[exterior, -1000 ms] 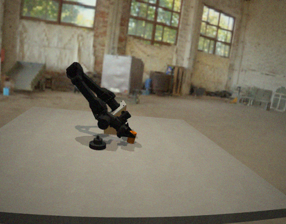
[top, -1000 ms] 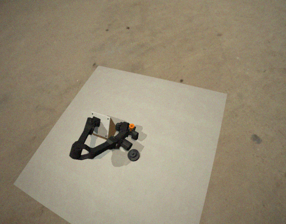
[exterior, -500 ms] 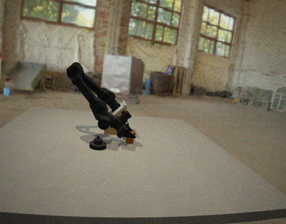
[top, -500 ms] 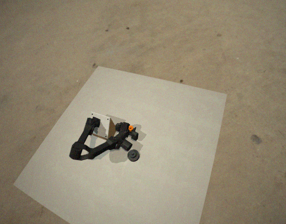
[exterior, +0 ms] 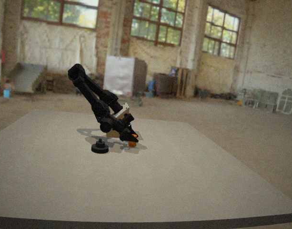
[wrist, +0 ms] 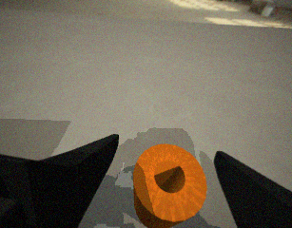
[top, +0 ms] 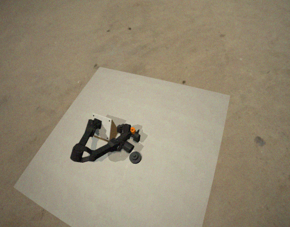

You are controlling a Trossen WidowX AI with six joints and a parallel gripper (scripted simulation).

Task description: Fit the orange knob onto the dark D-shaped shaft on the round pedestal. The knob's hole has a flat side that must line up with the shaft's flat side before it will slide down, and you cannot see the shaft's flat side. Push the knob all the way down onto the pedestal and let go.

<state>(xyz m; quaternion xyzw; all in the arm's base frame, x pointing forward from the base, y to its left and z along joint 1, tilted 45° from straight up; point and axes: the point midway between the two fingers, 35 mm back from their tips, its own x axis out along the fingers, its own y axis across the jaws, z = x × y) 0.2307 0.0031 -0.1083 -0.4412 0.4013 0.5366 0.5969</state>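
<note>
My gripper tip is 30 mm to the left of the orange knob and 10 mm above it. From my gripper tip the other things lie so: round dark pedestal (100 mm ahead, 200 mm to the right, 10 mm below).
</note>
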